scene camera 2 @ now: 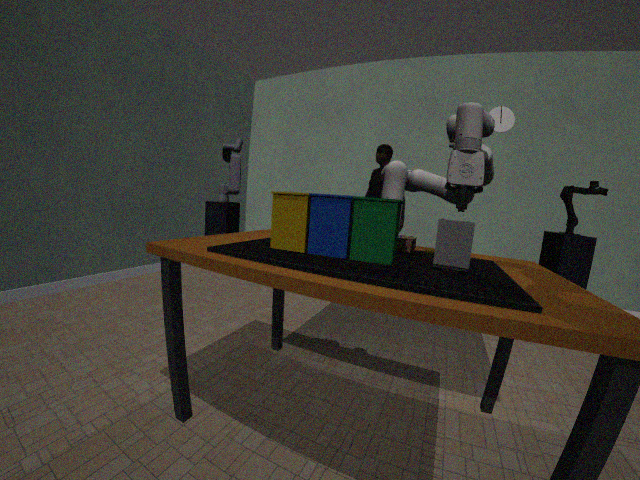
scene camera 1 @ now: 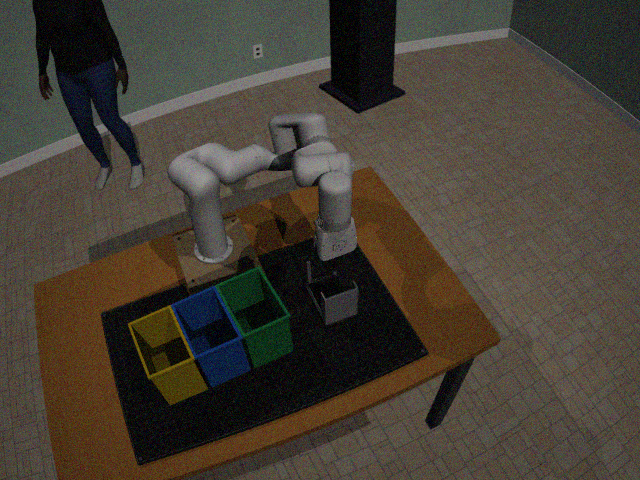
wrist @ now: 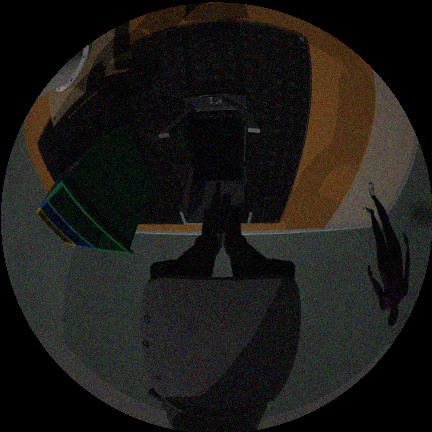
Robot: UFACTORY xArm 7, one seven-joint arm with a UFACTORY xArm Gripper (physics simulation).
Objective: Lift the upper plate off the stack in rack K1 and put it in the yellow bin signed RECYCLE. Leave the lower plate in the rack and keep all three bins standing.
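Frame: origin at the arm's base, x ahead, y left, z up, level; centimetres.
Seen in the pictures: gripper, fingertip midpoint: (scene camera 2: 460,211) (scene camera 1: 334,266) (wrist: 221,204); arm's base at its link origin: (scene camera 1: 213,249).
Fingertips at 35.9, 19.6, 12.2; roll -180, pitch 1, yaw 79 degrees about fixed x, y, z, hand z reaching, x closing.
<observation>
Offsets run from my fingertips to a thing's top centre, as dx, dy, dz. Level surfaces: height alone.
Rack K1 @(-0.9, -0.9, -2.6) (scene camera 1: 340,306) (scene camera 2: 453,243) (wrist: 215,101) is a grey open-topped rack standing upright on the black mat. Its inside is very dark, and I cannot tell the upper plate from the lower plate in it. My gripper (scene camera 2: 461,208) (wrist: 221,204) is shut and empty. It points down above the rack, with its fingertips a little above the tall grey panel's top in the scene camera 2 view. The dark fingers are hard to make out in the scene camera 1 view. The yellow bin @(-6.1, -49.5, +1.5) (scene camera 1: 180,381) (scene camera 2: 289,222) stands upright at the far end of the bin row; its sign is unreadable.
The blue bin @(-4.5, -36.5, +1.5) (scene camera 1: 225,364) (scene camera 2: 329,226) stands beside the yellow one. The green bin @(-3.0, -23.6, +1.5) (scene camera 1: 268,343) (scene camera 2: 373,231) (wrist: 107,165) is nearest the rack. All three stand upright on the black mat @(dz -16.4) (scene camera 1: 289,382) (scene camera 2: 496,289). The wooden table @(dz -17.7) (scene camera 1: 398,263) carries the arm's base.
</observation>
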